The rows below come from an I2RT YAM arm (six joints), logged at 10 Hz.
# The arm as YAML. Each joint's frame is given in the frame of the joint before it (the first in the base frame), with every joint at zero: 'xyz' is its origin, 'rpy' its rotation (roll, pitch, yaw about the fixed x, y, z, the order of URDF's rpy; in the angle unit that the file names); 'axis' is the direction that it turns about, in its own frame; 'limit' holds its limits. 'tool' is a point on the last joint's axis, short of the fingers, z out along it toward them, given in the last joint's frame.
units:
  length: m
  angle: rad
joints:
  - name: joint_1
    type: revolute
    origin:
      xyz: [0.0, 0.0, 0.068]
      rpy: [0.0, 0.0, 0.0]
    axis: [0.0, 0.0, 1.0]
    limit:
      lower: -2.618
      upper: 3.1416
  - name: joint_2
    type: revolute
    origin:
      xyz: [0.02, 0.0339, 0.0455]
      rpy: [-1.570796, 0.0, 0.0]
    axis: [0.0, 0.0, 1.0]
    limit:
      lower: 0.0
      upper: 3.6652
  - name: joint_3
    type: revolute
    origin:
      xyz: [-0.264, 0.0, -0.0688]
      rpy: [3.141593, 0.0, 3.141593]
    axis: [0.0, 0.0, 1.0]
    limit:
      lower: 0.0
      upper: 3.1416
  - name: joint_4
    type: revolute
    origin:
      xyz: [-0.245, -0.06, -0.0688]
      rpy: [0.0, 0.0, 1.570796]
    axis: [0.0, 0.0, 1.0]
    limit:
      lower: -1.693
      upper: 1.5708
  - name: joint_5
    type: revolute
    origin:
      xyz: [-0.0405, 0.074, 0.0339]
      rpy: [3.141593, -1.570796, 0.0]
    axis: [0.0, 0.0, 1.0]
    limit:
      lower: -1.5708
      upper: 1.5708
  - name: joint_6
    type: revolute
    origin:
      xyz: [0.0, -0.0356, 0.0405]
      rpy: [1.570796, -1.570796, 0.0]
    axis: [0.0, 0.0, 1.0]
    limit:
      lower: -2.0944
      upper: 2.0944
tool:
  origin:
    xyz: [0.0, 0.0, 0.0]
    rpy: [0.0, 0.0, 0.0]
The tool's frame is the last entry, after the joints.
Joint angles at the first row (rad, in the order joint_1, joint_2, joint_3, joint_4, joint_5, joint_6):
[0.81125, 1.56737, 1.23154, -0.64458, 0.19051, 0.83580]
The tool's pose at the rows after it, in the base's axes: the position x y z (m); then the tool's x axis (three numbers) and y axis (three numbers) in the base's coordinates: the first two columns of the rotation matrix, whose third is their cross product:
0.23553 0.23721 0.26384 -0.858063 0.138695 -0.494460 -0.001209 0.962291 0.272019
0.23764 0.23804 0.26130 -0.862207 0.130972 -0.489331 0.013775 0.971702 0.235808
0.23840 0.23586 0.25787 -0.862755 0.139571 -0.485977 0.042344 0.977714 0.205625
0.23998 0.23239 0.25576 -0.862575 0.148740 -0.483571 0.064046 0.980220 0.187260
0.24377 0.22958 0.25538 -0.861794 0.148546 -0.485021 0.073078 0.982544 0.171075
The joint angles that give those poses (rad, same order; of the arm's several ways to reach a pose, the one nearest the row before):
[0.81146, 1.58840, 1.26198, -0.67944, 0.21298, 0.82482]
[0.81075, 1.60918, 1.28070, -0.71284, 0.23371, 0.82589]
[0.80717, 1.61767, 1.28187, -0.73712, 0.25836, 0.83967]
[0.79791, 1.62028, 1.27964, -0.75133, 0.27145, 0.84623]
[0.78472, 1.62703, 1.28697, -0.76195, 0.27907, 0.83726]

